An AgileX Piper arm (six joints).
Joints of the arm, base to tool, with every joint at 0 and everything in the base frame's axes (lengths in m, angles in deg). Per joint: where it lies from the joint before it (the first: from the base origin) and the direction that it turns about. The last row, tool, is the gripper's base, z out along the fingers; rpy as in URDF.
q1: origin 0 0 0.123 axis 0 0 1
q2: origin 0 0 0 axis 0 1 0
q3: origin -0.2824 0 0.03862 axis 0 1 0
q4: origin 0.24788 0 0.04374 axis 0.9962 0 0.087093
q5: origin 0 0 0 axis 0 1 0
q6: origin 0.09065 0 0.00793 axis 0.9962 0 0.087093
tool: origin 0 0 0 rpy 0 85 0
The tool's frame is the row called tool.
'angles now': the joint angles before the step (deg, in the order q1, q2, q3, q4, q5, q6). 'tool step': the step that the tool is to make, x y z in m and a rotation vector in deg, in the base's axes. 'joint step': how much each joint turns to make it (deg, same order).
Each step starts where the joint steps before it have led.
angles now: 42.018, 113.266, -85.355, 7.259, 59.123, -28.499
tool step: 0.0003, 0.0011, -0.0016, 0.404, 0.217, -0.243
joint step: -0.004, 0.255, -0.005, 0.504, -0.363, -0.002
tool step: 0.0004, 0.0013, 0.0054, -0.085, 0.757, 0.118
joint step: -0.003, 0.087, -1.442, 0.367, 1.994, -0.007
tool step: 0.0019, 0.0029, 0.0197, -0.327, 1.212, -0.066
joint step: 0.001, -0.005, -4.649, 0.210, 5.732, 0.783
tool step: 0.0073, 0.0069, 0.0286, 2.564, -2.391, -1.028
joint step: 0.000, 0.004, -6.400, 0.000, 2.739, 1.442
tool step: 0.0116, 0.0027, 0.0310, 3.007, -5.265, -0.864
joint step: -0.497, -0.012, -6.619, -1.435, 0.624, 0.658
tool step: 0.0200, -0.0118, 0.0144, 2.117, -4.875, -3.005
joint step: -2.595, 0.010, -2.765, -1.601, -2.373, 0.251
